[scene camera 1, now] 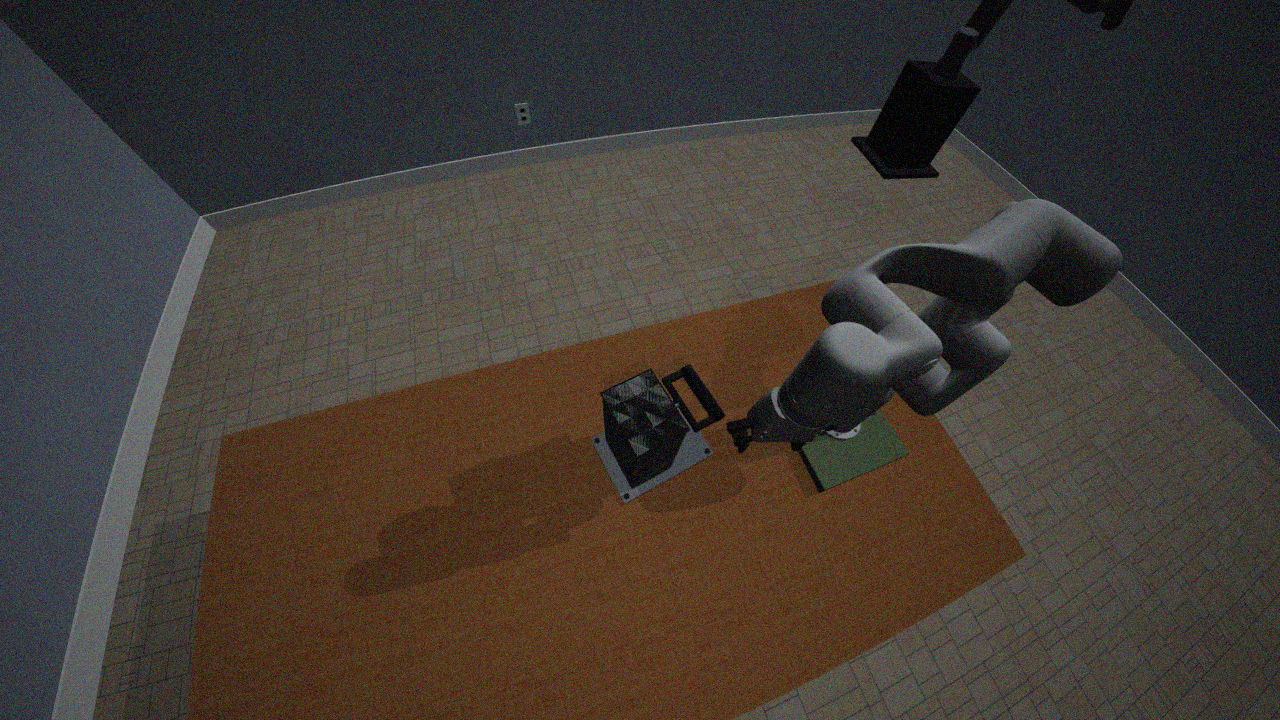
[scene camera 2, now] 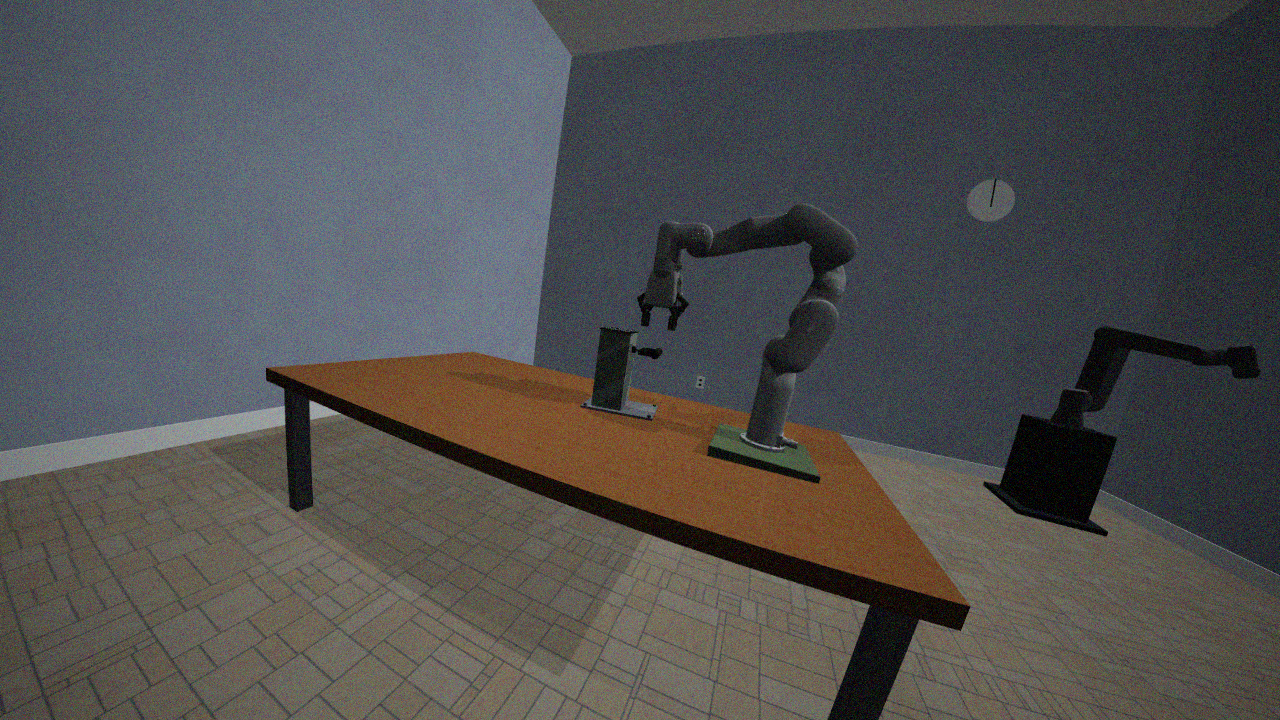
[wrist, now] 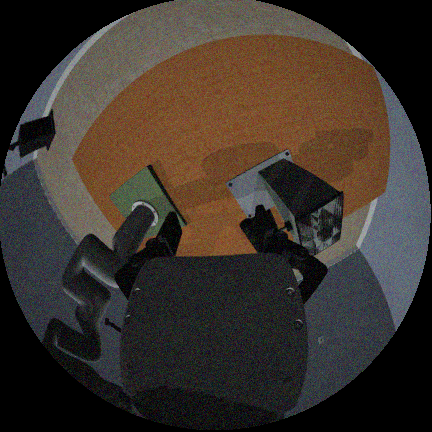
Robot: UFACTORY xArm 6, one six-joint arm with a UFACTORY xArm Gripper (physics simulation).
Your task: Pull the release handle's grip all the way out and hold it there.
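Observation:
The release handle is a dark upright housing (scene camera 1: pixel 640 425) (scene camera 2: pixel 614 371) (wrist: pixel 300 190) on a light grey base plate (scene camera 2: pixel 640 411) (wrist: pixel 243 192). Its grip, a black rectangular loop (scene camera 1: pixel 704 392) (scene camera 2: pixel 651 352), sticks out from the housing's upper part, on the side toward the arm's base. In the wrist view the grip is mostly hidden behind one finger, and part of its stem shows. My gripper (scene camera 1: pixel 739 434) (scene camera 2: pixel 658 323) (wrist: pixel 215 218) is open and empty, fingers pointing down. It hangs above the grip's height in scene camera 2 and shows just right of the grip in scene camera 1, apart from it.
The orange-brown table top (scene camera 1: pixel 402 644) (scene camera 2: pixel 501 429) (wrist: pixel 225 85) carries the housing and the arm's green mounting plate (scene camera 1: pixel 859 461) (scene camera 2: pixel 760 454) (wrist: pixel 132 192). A black pedestal (scene camera 1: pixel 917 116) (scene camera 2: pixel 1058 465) (wrist: pixel 36 135) with a dark arm stands beyond the table. Shadows of the arm fall on the table.

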